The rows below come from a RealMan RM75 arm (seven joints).
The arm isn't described. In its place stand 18 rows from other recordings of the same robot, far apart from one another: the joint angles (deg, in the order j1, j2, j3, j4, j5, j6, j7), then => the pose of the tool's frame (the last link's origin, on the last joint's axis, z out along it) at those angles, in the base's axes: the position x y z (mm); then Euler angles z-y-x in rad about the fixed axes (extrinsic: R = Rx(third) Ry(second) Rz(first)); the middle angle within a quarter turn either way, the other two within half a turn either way.
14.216, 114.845, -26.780, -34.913, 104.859, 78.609, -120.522 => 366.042 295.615 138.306 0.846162 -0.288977 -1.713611
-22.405, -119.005, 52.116, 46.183, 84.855, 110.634, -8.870 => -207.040 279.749 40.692 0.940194 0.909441 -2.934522
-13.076, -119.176, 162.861, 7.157, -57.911, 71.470, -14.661 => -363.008 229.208 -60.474 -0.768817 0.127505 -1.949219
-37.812, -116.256, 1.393, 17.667, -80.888, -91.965, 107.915 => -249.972 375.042 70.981 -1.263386 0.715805 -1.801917
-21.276, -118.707, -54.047, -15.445, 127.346, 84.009, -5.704 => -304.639 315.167 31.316 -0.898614 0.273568 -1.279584
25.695, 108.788, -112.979, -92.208, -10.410, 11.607, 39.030 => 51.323 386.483 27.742 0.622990 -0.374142 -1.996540
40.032, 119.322, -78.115, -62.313, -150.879, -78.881, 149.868 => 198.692 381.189 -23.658 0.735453 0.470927 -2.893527
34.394, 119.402, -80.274, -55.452, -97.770, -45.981, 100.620 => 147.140 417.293 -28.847 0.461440 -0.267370 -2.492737
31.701, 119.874, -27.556, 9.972, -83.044, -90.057, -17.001 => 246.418 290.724 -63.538 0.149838 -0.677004 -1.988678
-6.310, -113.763, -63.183, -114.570, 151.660, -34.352, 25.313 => -64.096 284.845 -1.043 -0.238140 0.253449 -2.317812
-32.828, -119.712, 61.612, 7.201, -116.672, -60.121, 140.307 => -290.707 345.866 -69.148 -0.641812 0.287563 -2.284242
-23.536, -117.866, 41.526, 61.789, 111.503, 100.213, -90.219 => -246.127 314.663 72.745 -0.417000 0.370929 -2.752518
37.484, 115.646, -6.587, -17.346, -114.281, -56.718, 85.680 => 330.938 396.789 27.416 1.269547 -0.087424 -2.093368
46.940, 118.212, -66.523, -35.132, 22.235, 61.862, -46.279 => 268.701 401.287 -36.380 0.667611 0.562489 -2.862318
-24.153, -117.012, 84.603, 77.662, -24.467, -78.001, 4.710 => -249.028 343.541 9.665 -1.108527 -0.589177 -2.766013
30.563, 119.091, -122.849, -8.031, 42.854, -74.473, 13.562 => 285.666 360.279 8.361 0.875954 -0.312185 -1.517247
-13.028, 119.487, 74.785, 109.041, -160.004, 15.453, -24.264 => 173.960 294.423 64.696 0.463228 -0.022494 -1.839127
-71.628, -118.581, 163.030, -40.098, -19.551, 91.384, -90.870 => -109.475 448.738 37.566 -0.568167 0.451383 -2.701311
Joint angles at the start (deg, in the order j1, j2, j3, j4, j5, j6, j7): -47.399, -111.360, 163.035, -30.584, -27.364, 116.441, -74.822
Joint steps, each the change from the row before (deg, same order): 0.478, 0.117, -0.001, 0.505, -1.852, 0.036, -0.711; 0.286, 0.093, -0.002, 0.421, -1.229, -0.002, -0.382; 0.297, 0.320, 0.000, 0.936, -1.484, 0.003, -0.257; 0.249, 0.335, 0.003, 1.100, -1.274, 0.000, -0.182; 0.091, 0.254, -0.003, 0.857, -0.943, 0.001, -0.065; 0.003, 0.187, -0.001, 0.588, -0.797, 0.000, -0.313; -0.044, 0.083, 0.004, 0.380, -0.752, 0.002, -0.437; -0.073, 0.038, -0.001, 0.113, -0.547, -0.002, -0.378; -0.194, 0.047, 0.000, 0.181, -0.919, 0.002, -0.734; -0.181, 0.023, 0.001, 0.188, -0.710, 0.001, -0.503; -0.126, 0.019, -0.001, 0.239, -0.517, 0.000, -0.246; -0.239, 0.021, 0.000, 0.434, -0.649, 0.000, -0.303; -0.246, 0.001, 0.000, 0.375, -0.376, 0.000, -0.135; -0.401, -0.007, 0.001, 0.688, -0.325, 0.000, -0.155; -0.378, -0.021, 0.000, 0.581, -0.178, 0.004, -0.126
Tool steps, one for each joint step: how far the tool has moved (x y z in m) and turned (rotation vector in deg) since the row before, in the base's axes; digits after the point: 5 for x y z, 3 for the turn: -0.00001, 0.00011, 0.00237, 0.710, -1.642, 0.559; 0.00022, 0.00022, 0.00150, 0.503, -1.108, 0.272; 0.00083, 0.00064, 0.00221, 0.627, -1.454, 0.027; 0.00109, 0.00053, 0.00160, 0.424, -1.413, -0.078; 0.00141, 0.00073, 0.00116, 0.343, -1.059, -0.197; 0.00144, 0.00090, 0.00117, 0.162, -0.891, -0.041; 0.00151, 0.00091, 0.00091, 0.080, -0.818, 0.045; 0.00110, 0.00085, 0.00094, 0.100, -0.511, 0.074; 0.00229, 0.00164, 0.00150, 0.076, -0.899, 0.104; 0.00206, 0.00132, 0.00096, 0.061, -0.721, -0.005; 0.00162, 0.00088, 0.00046, 0.073, -0.564, -0.093; 0.00276, 0.00133, 0.00022, 0.004, -0.806, -0.238; 0.00248, 0.00107, -0.00026, -0.055, -0.553, -0.300; 0.00394, 0.00139, -0.00119, -0.320, -0.756, -0.526; 0.00353, 0.00115, -0.00128, -0.357, -0.584, -0.483
